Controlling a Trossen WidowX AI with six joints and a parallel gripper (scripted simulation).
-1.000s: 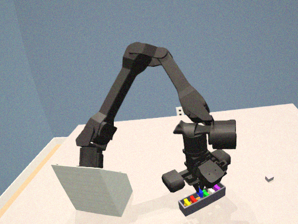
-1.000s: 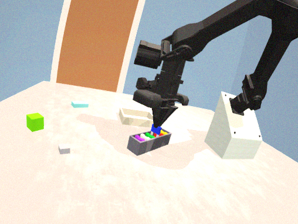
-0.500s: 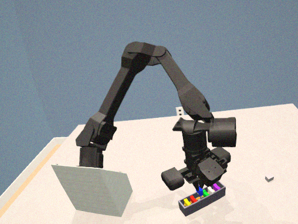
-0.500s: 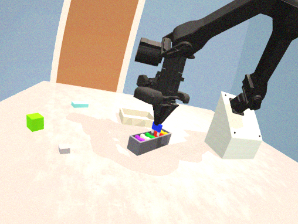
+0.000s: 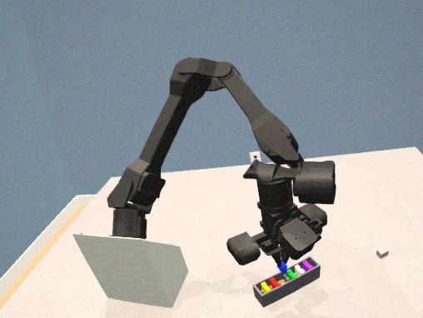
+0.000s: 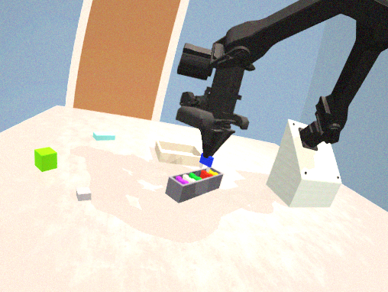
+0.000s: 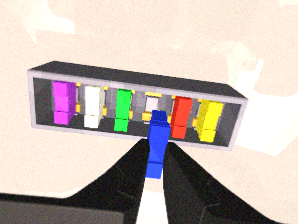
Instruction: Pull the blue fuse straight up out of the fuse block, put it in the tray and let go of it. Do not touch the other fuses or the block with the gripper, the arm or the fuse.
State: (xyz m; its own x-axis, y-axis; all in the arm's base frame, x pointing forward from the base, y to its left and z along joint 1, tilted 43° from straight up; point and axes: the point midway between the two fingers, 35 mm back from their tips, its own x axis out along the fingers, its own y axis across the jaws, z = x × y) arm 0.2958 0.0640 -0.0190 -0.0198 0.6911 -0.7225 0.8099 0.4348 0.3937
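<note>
The beige tray lies 190 mm to the right of my gripper tip, 80 mm below it and 20 mm ahead of it. The rest, counted from my gripper tip: blue fuse: 10 mm below; then light blue flat block: 260 mm ahead, 250 mm to the right, 70 mm below.
</note>
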